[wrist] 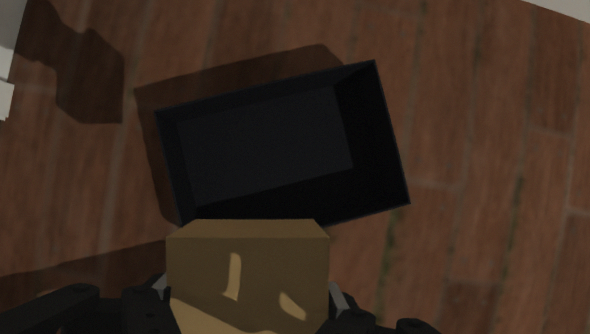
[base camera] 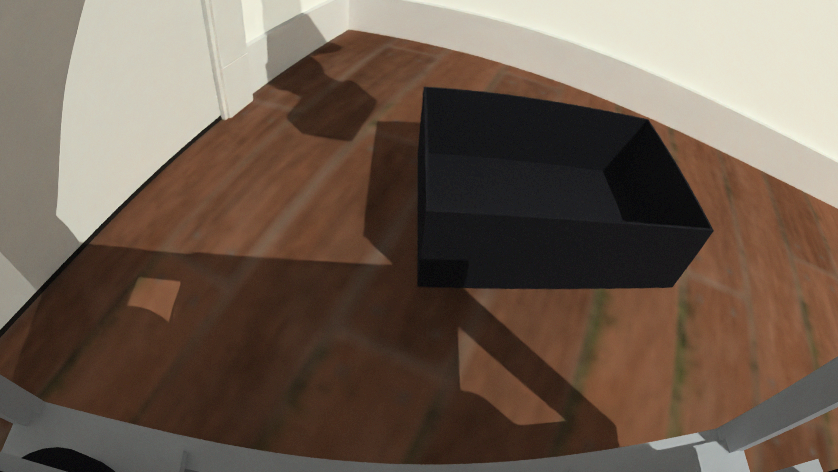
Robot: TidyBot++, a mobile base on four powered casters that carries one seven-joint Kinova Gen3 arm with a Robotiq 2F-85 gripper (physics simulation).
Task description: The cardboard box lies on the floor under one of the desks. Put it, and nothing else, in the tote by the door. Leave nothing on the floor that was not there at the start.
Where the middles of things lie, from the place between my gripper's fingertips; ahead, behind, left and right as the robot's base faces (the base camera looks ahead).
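Measured from the cardboard box [wrist: 217,268], my hand is 10 mm below it and 10 mm past it. I also see the black tote [base camera: 514,192], and that one is 330 mm below my hand, 40 mm to the right of it and 70 mm ahead of it.
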